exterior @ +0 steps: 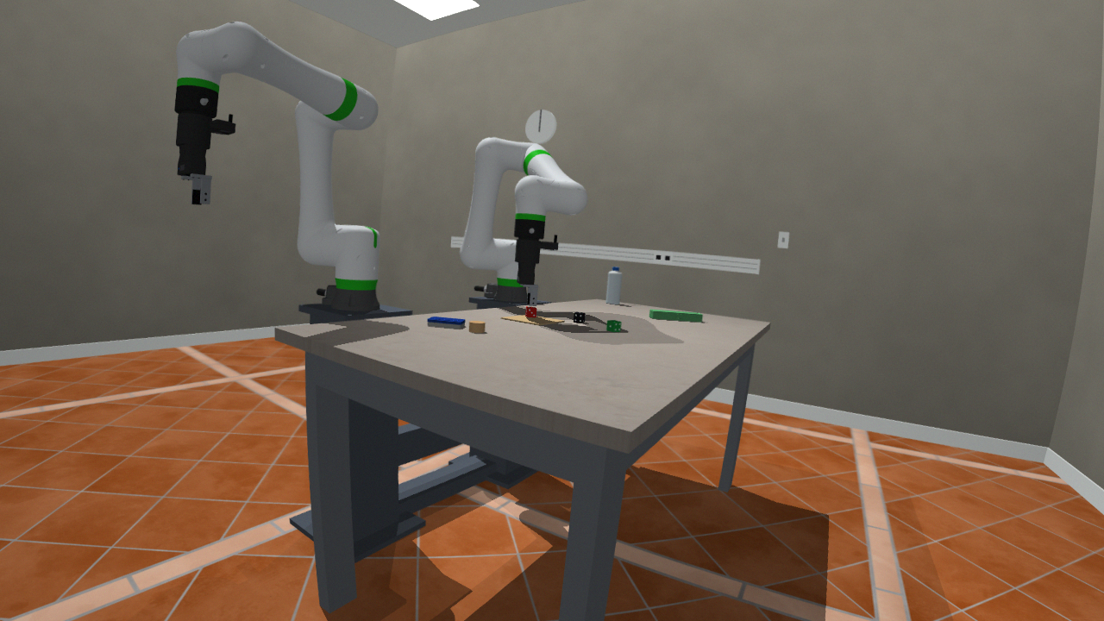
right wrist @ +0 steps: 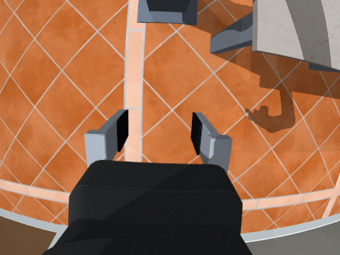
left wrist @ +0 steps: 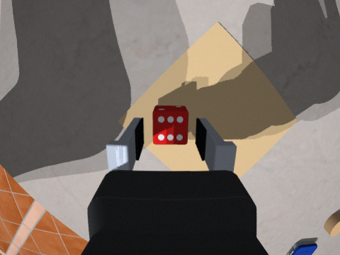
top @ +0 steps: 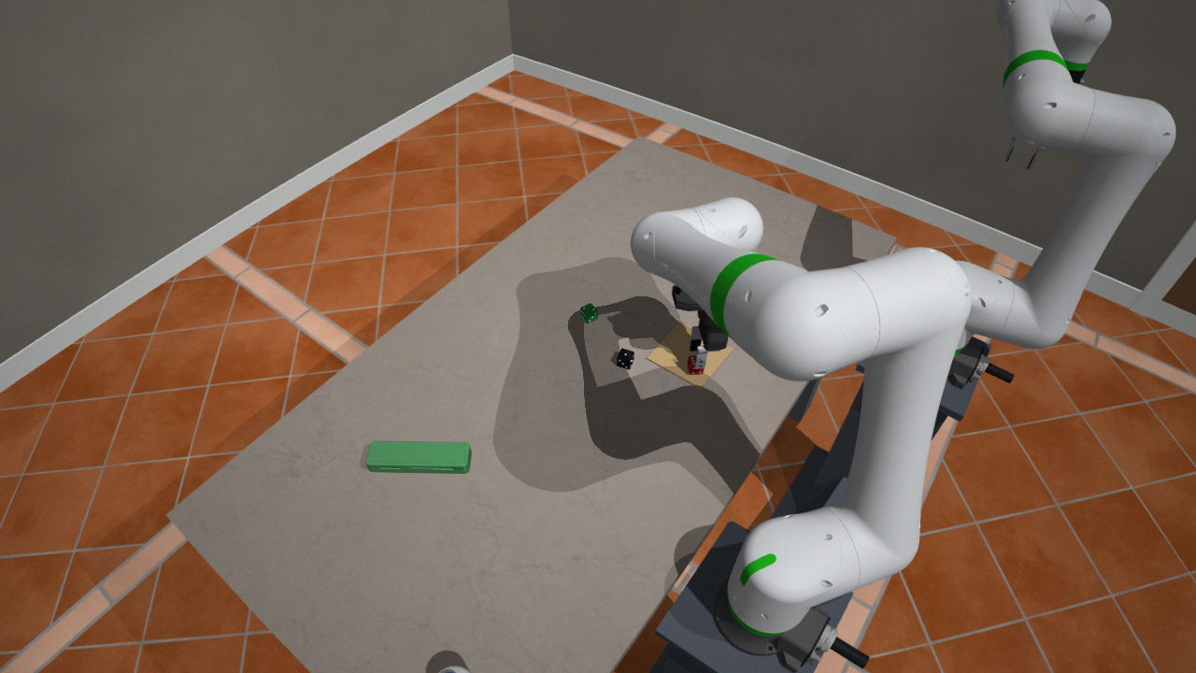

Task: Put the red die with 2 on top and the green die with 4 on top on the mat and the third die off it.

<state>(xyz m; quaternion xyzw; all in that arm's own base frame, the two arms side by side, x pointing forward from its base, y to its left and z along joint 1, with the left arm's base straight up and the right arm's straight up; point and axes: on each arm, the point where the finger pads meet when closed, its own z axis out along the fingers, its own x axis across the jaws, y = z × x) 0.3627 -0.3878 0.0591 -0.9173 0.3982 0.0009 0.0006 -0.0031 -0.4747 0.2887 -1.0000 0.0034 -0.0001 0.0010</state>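
Now: left hand 40 mm above the red die. The rest, counted from my left hand: tan mat 30 mm ahead, 30 mm to the right, 60 mm below; green die 280 mm ahead, 30 mm to the left, 40 mm below; black die 130 mm ahead, 80 mm to the left, 40 mm below.
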